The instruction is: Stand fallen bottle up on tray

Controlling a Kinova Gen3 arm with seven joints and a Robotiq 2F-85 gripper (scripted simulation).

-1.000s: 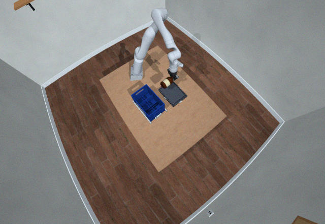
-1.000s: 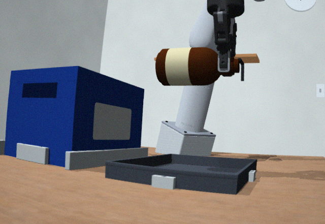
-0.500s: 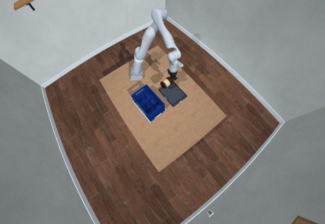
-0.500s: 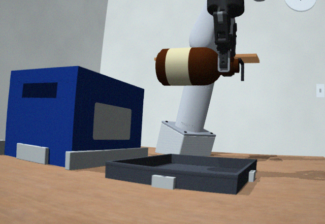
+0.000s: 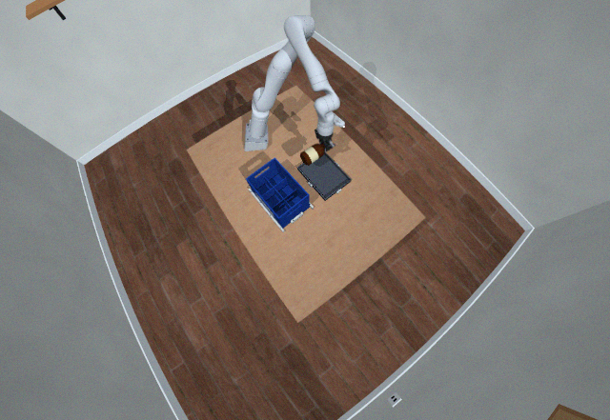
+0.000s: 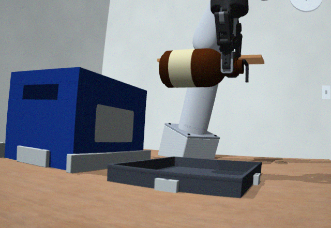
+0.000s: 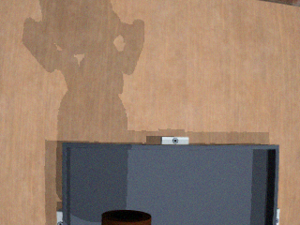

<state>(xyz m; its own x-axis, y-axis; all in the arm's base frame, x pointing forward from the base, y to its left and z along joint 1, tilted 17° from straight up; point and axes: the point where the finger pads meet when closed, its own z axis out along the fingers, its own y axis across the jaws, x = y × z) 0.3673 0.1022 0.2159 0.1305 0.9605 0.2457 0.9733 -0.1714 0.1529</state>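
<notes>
Right now my hand is 1 cm past the brown bottle and 5 cm to the left of it. Round my hand: blue crate (2 cm behind, 32 cm to the right, 12 cm below); then tray (5 cm ahead, 4 cm to the right, 19 cm below).
</notes>
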